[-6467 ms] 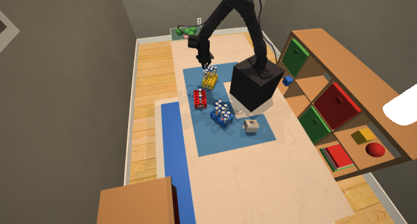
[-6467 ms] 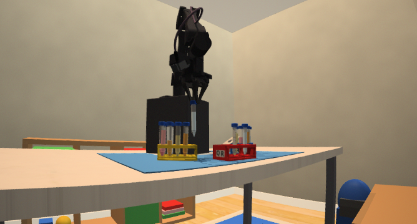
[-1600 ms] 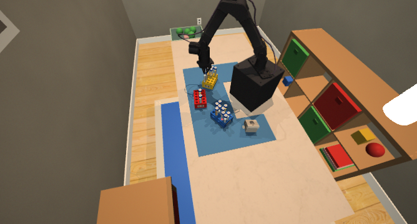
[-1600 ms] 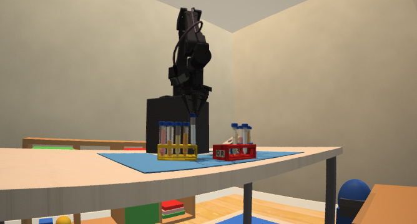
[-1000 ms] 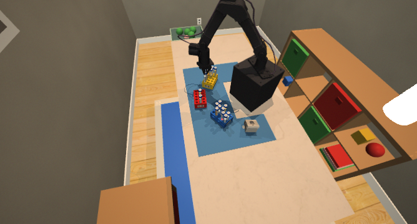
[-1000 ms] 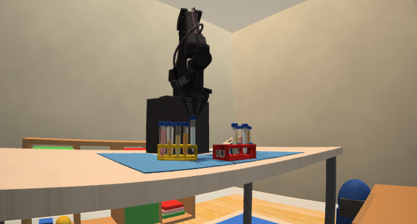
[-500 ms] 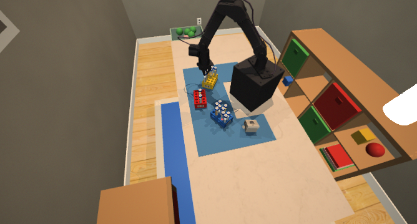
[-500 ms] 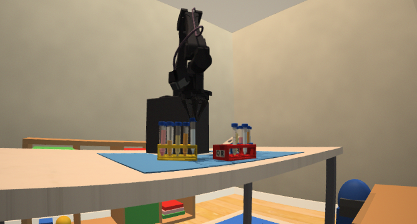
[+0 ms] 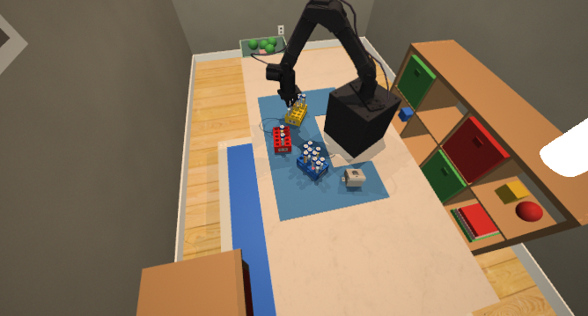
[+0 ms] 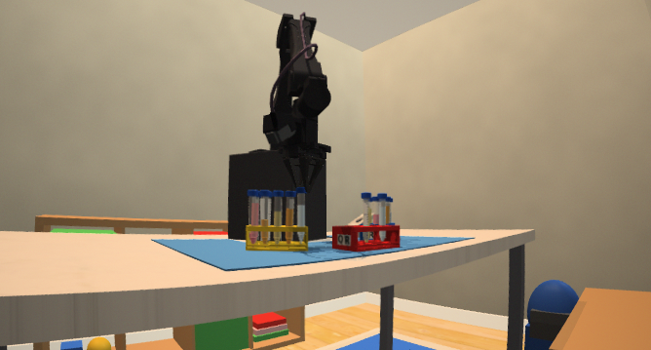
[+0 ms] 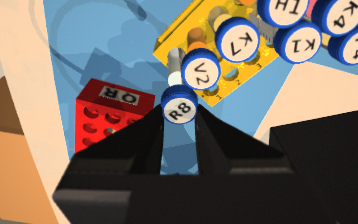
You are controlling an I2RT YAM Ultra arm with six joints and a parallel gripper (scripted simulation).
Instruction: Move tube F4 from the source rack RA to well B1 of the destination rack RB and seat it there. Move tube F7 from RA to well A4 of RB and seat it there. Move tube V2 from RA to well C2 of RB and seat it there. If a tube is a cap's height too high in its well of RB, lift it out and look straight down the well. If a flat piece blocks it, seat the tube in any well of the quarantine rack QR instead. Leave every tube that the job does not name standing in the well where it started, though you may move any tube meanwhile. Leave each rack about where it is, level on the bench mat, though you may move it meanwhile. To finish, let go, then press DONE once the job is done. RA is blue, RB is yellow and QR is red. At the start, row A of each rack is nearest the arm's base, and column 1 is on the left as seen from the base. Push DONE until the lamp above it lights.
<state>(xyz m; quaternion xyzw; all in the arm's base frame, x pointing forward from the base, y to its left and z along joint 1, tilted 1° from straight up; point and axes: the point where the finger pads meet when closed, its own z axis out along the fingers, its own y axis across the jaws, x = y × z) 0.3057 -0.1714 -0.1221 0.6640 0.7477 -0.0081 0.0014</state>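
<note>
Now: the tube R8 10 mm to the right of my hand and 60 mm below it. Also, from my hand: red rack 80 mm ahead, 120 mm to the left, 110 mm below; then rack RB 50 mm behind, 30 mm to the right, 110 mm below; then tube 80 mm ahead, 120 mm to the left, 60 mm below.
</note>
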